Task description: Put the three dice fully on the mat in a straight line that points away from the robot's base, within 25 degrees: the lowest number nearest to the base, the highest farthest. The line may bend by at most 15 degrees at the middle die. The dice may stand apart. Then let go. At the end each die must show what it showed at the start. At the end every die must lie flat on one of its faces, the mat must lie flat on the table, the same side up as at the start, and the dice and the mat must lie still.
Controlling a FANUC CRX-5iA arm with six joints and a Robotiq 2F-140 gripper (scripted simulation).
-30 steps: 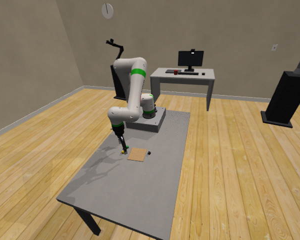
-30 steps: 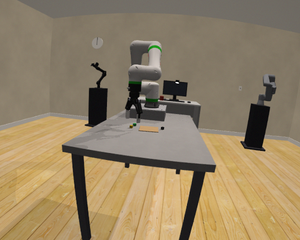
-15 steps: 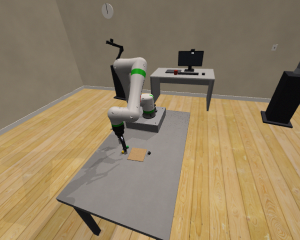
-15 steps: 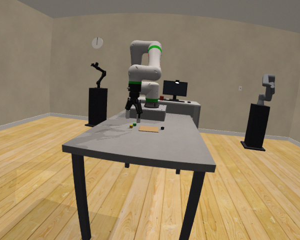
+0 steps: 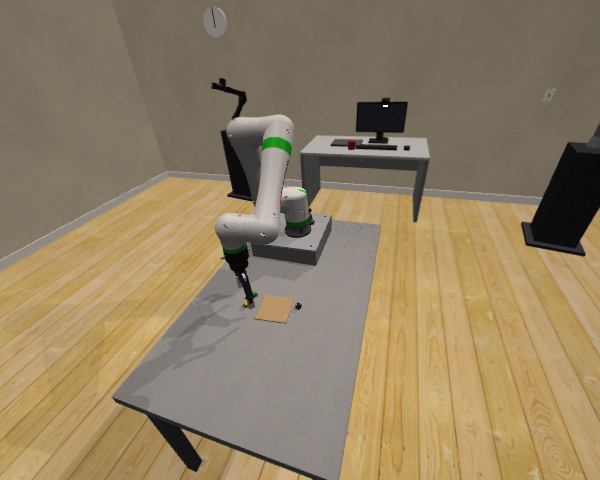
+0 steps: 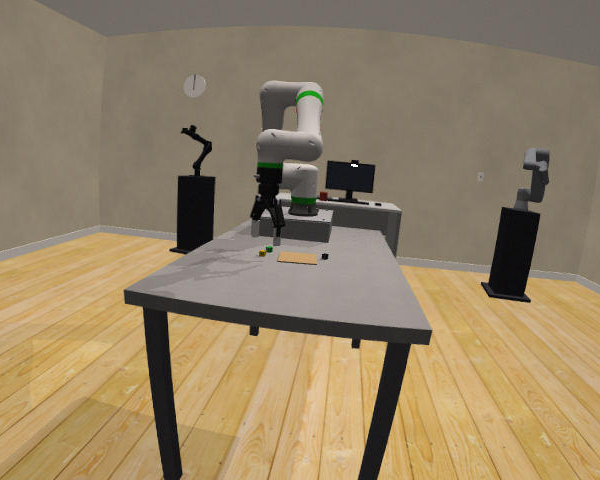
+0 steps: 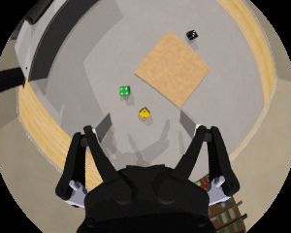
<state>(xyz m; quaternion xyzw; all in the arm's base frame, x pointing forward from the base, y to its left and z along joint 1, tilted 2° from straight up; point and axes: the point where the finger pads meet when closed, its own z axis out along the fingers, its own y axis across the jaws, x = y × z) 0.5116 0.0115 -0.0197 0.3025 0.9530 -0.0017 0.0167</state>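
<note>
Now: the yellow die 50 mm below my hand, 10 mm to the right of it and 10 mm ahead of it. The rest, counted from my hand: tan mat (120 mm to the left, 60 mm below, 30 mm behind); then green die (60 mm behind, 50 mm below, 10 mm to the right); then black die (210 mm to the left, 80 mm behind, 50 mm below).
</note>
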